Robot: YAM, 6 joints.
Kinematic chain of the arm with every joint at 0, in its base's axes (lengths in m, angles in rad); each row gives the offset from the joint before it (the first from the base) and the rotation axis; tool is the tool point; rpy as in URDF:
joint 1: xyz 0 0 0.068 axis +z
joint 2: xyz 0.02 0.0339 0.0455 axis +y
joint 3: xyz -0.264 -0.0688 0 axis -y
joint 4: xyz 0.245 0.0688 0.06 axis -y
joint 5: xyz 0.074 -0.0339 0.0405 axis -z
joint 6: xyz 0.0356 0 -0.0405 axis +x
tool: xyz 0 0 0 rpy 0 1.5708 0
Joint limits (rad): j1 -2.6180..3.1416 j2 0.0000..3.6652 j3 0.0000..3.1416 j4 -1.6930..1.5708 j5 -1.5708..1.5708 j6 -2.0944..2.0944
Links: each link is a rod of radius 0.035 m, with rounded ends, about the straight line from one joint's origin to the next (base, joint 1, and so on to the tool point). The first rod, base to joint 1, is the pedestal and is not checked.
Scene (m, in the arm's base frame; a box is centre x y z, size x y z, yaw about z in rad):
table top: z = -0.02
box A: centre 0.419 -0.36 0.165 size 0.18 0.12 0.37 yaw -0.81
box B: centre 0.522 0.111 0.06 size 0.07 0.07 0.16 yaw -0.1
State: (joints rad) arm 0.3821 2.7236 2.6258 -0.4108 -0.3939 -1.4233
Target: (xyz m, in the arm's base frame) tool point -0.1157 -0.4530 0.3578
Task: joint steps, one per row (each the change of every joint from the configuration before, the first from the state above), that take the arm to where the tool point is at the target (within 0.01 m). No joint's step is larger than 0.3 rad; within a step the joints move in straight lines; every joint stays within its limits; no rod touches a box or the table.
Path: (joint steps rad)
1: -0.1655 -0.2687 -0.2485 -0.2048 0.0760 -0.1342
2: -0.1655 -0.2687 -0.2484 -0.2048 0.0760 -0.1342
3: -0.1654 -0.2687 -0.2485 -0.2047 0.0760 -0.1343
4: -0.1655 -0.2687 -0.2484 -0.2048 0.0759 -0.1342
5: -0.1655 -0.2687 -0.2485 -0.2048 0.0760 -0.1342
6: -0.2789 0.1468 0.1750 0.1021 -0.0472 0.1342
7: -0.2789 0.1468 0.1750 0.1022 -0.0472 0.1342
8: -0.2788 0.1468 0.1749 0.1021 -0.0472 0.1343
9: -0.2789 0.1468 0.1750 0.1021 -0.0472 0.1342
10: -0.2789 0.1468 0.1750 0.1022 -0.0473 0.1342

